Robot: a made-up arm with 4 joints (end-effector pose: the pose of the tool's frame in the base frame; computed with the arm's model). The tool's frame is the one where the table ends.
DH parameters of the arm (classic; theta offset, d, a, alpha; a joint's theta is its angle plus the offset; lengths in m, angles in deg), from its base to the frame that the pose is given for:
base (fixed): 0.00 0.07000 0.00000 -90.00
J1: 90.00 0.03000 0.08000 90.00
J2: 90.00 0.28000 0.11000 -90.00
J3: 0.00 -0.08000 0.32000 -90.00
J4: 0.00 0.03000 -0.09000 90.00
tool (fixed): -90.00 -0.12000 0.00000 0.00
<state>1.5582 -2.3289 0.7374 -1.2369</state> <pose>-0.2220 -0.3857 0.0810 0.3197 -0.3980 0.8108 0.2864</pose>
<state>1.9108 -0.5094 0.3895 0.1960</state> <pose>-0.4154 0.1965 0.0333 0.5068 -0.0396 0.7692 0.3871</pose>
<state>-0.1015 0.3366 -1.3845 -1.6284</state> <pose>0.7243 0.2933 -0.0176 0.4072 0.6654 -0.4054 -0.4766</pose>
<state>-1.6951 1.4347 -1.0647 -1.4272</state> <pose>-0.3115 0.2610 0.6740 0.0809 0.9452 -0.0888 0.3037</pose>
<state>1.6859 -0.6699 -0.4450 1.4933</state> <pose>-0.3012 0.2635 -0.2336 0.2390 -0.7237 0.4009 0.5083</pose>
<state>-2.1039 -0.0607 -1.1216 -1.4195</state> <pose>-0.0838 0.3397 0.7752 0.0152 0.6049 -0.7499 0.2673</pose>
